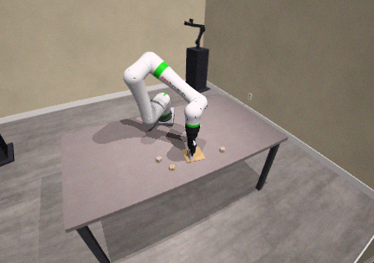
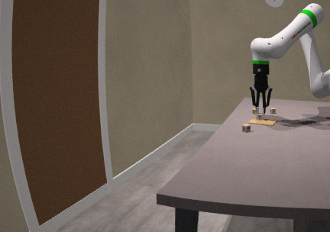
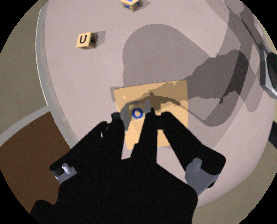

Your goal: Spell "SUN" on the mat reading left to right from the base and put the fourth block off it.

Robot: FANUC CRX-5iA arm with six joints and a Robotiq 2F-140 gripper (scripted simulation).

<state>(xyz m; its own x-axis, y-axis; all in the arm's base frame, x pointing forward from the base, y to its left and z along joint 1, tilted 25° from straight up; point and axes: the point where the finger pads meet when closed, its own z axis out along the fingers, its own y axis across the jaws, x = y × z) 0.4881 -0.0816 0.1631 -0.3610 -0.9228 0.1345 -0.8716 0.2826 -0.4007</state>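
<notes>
The tan mat is 1 cm behind my hand, 4 cm to the left of it and 4 cm below it. The rest, counted from my hand: tan letter block (1 cm ahead, 17 cm to the right, 2 cm below).
</notes>
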